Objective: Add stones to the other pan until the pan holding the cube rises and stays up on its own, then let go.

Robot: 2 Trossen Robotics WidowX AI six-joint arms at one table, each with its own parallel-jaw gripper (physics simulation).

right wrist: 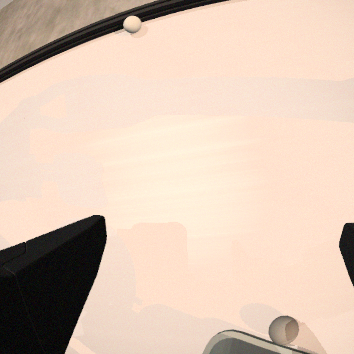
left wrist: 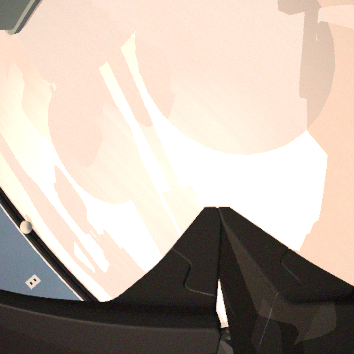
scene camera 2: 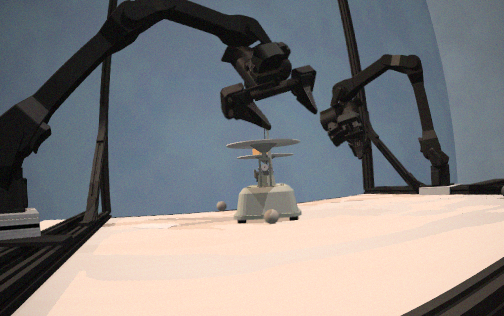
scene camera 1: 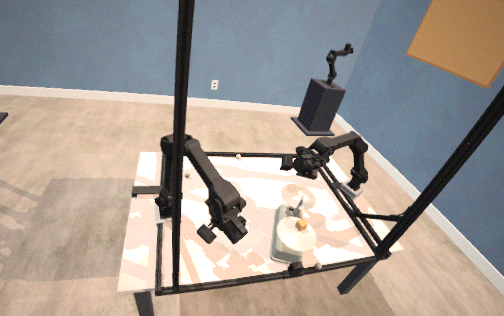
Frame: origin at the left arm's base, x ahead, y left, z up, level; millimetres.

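Where they show: left gripper, fingertip midpoint: (left wrist: 215, 218) (scene camera 2: 360, 158); right gripper, fingertip midpoint: (right wrist: 230, 233) (scene camera 2: 294, 120) (scene camera 1: 288, 171); left arm's base, origin of the base link: (scene camera 2: 441, 185) (scene camera 1: 167, 212); right arm's base, origin of the base link: (scene camera 2: 2, 212) (scene camera 1: 353, 185).
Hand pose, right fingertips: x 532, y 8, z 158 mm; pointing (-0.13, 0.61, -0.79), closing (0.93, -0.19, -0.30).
Each offset is from my right fingertips to the top centre of the thing. "pt": to the spot under its first point.
The grey-green balance scale @[214 mm right, 62 mm back, 54 mm up] (scene camera 1: 282, 242) (scene camera 2: 264, 197) stands at the front right of the table. An orange cube @[276 mm right, 85 mm back, 5 mm down] (scene camera 1: 301, 224) (scene camera 2: 256, 152) lies on its white pan @[296 mm right, 110 mm back, 35 mm down] (scene camera 1: 291, 241) (scene camera 2: 282, 155). In scene camera 2 the other pan @[pt 110 mm right, 1 mm back, 25 mm down] (scene camera 2: 263, 143) shows higher; I see it from below, so its top is hidden. A grey stone @[77 mm right, 11 mm ahead, 151 mm down] (scene camera 2: 271, 215) (right wrist: 283, 329) lies on the table against the scale's base. My right gripper (scene camera 2: 291, 120) (right wrist: 230, 233) is open and empty, high above that pan's end of the scale. My left gripper (scene camera 1: 236, 236) (scene camera 2: 358, 150) (left wrist: 215, 218) is shut and empty, above the table left of the scale.
Another stone @[384 mm right, 10 mm back, 151 mm down] (scene camera 1: 318, 266) (scene camera 2: 220, 205) lies by the front rail. Two more stones @[219 mm left, 414 mm back, 151 mm down] (scene camera 1: 187, 175) @[346 mm left, 99 mm back, 151 mm down] (scene camera 1: 238, 157) (right wrist: 132, 24) lie at the back; the left wrist view shows one (left wrist: 26, 227) against a rail. A black frame (scene camera 1: 180, 125) rims the table.
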